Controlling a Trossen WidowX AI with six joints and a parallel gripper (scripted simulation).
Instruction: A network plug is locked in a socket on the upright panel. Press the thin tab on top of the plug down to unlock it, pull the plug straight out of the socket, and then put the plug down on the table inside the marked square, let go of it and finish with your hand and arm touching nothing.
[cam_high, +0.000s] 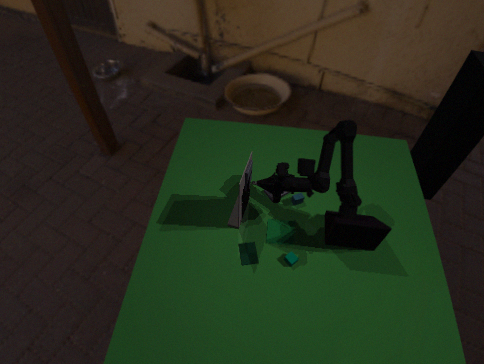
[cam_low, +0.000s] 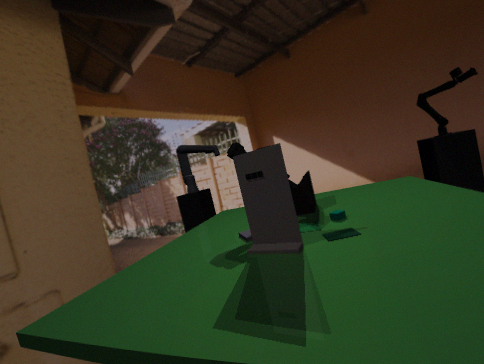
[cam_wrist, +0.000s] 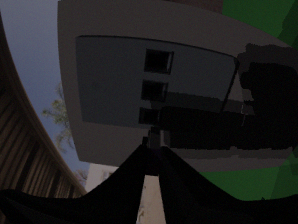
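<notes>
Right now my gripper tip is 13 cm past the green patch, 7 cm to the right of it and 24 cm above it. The rest, counted from my gripper tip: upright panel: 5 cm ahead, 2 cm to the right, 9 cm below; plug: right at my gripper tip; grey flat tile: 10 cm behind, 15 cm to the right, 23 cm below.
</notes>
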